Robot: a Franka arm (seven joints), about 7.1 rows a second.
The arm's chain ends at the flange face. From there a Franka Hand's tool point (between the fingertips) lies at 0.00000 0.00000 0.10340 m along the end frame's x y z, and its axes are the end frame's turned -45 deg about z.
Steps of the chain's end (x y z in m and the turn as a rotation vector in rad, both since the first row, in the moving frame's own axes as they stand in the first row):
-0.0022, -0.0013, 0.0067, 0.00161, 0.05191, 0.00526
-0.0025, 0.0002, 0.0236, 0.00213, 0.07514, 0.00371
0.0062, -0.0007, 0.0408, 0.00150, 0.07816, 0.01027
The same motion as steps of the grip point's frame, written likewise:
0.0033, 0.0012, 0.0066, -0.03557, 0.03784, 0.00526
0.0037, 0.0037, 0.0233, -0.05163, 0.05464, 0.00371
0.0107, 0.0095, 0.0405, -0.05421, 0.05633, 0.01027

